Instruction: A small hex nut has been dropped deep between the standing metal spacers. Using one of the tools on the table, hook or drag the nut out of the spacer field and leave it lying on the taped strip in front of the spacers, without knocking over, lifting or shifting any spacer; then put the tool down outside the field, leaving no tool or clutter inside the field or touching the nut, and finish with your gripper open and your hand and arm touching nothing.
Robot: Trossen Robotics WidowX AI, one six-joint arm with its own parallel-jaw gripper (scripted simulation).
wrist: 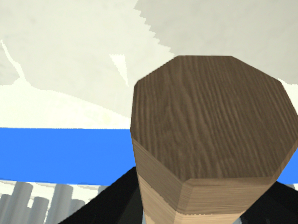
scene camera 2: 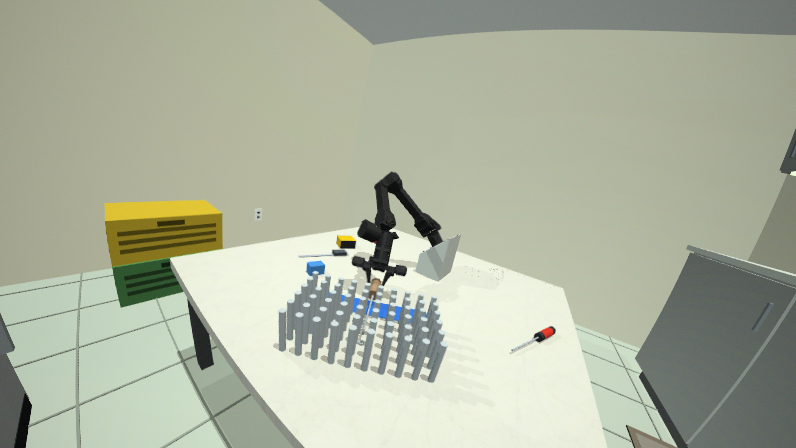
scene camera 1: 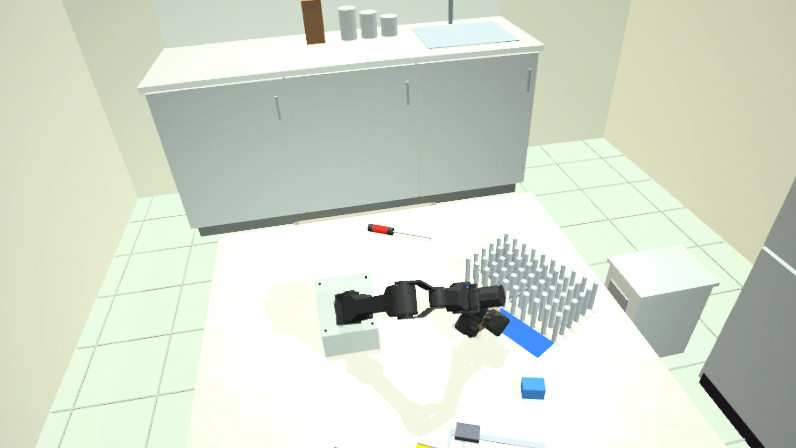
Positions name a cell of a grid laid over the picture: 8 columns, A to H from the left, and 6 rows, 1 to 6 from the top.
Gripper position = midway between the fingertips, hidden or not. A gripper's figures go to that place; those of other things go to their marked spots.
My gripper (wrist: F5): 10 cm from the lens. A wooden-handled hook tool (wrist: F4) is 4 cm from the lens.
